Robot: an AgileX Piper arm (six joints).
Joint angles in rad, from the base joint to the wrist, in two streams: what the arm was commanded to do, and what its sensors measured. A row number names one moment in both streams.
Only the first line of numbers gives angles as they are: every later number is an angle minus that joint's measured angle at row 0.
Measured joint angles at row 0:
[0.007 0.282 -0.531 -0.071 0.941 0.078]
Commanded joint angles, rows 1 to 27:
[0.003 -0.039 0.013 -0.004 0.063 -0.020]
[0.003 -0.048 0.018 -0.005 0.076 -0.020]
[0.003 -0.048 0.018 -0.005 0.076 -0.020]
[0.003 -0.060 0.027 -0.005 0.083 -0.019]
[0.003 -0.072 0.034 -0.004 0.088 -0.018]
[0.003 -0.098 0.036 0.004 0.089 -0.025]
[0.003 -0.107 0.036 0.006 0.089 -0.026]
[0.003 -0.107 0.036 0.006 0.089 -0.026]
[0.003 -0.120 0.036 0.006 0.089 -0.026]
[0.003 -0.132 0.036 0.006 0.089 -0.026]
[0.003 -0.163 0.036 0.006 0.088 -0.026]
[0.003 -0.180 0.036 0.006 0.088 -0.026]
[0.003 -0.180 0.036 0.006 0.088 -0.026]
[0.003 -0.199 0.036 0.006 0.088 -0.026]
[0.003 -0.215 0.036 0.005 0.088 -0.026]
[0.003 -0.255 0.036 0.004 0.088 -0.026]
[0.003 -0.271 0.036 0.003 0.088 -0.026]
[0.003 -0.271 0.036 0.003 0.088 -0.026]
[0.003 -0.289 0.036 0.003 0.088 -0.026]
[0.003 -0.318 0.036 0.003 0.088 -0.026]
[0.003 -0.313 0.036 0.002 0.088 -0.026]
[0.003 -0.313 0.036 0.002 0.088 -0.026]
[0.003 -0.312 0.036 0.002 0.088 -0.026]
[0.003 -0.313 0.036 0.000 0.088 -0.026]
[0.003 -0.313 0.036 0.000 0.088 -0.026]
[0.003 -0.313 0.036 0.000 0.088 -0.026]
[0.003 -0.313 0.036 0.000 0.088 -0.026]
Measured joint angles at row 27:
[0.000 -0.284 0.033 0.000 0.087 -0.020]
